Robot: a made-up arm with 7 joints. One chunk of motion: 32 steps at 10 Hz.
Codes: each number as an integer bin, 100 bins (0 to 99) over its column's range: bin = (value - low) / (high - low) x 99, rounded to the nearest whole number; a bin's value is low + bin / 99 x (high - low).
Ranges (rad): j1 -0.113..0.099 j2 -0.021..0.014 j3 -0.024..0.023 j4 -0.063..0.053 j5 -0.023..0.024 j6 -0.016..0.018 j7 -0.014..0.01
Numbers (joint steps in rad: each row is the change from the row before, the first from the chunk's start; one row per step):
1: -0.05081 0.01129 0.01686 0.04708 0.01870 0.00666 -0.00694
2: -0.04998 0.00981 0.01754 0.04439 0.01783 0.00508 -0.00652
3: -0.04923 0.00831 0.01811 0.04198 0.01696 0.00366 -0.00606
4: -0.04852 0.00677 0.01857 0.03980 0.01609 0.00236 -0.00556
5: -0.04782 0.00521 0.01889 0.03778 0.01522 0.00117 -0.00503
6: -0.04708 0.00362 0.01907 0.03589 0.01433 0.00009 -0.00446
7: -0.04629 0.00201 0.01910 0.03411 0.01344 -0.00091 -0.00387
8: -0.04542 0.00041 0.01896 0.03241 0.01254 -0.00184 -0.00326
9: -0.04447 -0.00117 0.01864 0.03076 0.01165 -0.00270 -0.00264
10: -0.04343 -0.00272 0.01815 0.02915 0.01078 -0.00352 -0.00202
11: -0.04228 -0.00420 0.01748 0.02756 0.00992 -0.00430 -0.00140
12: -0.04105 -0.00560 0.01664 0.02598 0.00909 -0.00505 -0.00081
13: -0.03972 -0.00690 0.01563 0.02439 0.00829 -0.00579 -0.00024
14: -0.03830 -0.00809 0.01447 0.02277 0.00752 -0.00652 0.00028
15: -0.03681 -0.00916 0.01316 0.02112 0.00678 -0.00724 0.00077
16: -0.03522 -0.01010 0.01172 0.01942 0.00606 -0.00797 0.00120
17: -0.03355 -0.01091 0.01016 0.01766 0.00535 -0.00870 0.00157
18: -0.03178 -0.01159 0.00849 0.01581 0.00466 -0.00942 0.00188
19: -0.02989 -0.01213 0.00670 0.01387 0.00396 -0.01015 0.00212
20: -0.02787 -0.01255 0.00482 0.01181 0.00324 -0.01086 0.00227
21: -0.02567 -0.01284 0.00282 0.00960 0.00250 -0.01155 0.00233
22: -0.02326 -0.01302 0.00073 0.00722 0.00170 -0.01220 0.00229
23: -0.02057 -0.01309 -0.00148 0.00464 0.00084 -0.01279 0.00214
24: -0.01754 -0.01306 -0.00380 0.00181 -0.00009 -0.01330 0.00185
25: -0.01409 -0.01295 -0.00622 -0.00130 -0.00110 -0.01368 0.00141
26: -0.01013 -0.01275 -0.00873 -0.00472 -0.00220 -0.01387 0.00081
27: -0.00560 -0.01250 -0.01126 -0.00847 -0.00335 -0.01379 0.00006
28: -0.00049 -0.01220 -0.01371 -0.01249 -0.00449 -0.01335 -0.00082
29: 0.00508 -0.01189 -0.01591 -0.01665 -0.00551 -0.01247 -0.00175
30: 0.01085 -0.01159 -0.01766 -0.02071 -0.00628 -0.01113 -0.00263
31: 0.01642 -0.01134 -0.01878 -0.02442 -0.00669 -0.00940 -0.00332
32: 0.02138 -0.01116 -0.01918 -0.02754 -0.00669 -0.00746 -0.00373
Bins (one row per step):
1: 29 91 86 94 88 66 29
2: 29 87 87 92 86 61 31
3: 30 83 89 90 84 57 33
4: 30 79 90 88 82 53 35
5: 30 74 90 86 81 50 37
6: 31 70 91 84 79 47 39
7: 31 65 91 83 77 44 42
8: 32 61 90 81 75 41 44
9: 32 56 90 80 73 39 47
10: 32 52 89 79 71 36 49
11: 33 48 87 77 69 34 52
12: 34 44 86 76 68 32 54
13: 34 40 83 75 66 30 57
14: 35 37 81 73 64 28 59
15: 36 33 78 72 63 26 61
16: 36 31 75 70 61 23 63
17: 37 29 72 69 60 21 64
18: 38 27 68 67 58 19 66
19: 39 25 65 66 57 17 66
20: 40 24 61 64 55 15 67
21: 41 23 56 62 54 13 67
22: 42 23 52 60 52 11 67
23: 43 22 47 58 50 9 67
24: 45 22 43 55 48 8 65
25: 46 23 37 53 46 7 64
26: 48 23 32 50 44 6 61
27: 50 24 27 47 41 6 58
28: 53 25 22 43 39 8 54
29: 55 26 17 40 37 10 51
30: 58 27 13 36 35 14 47
31: 60 27 11 33 34 19 44
32: 63 28 10 30 34 25 42

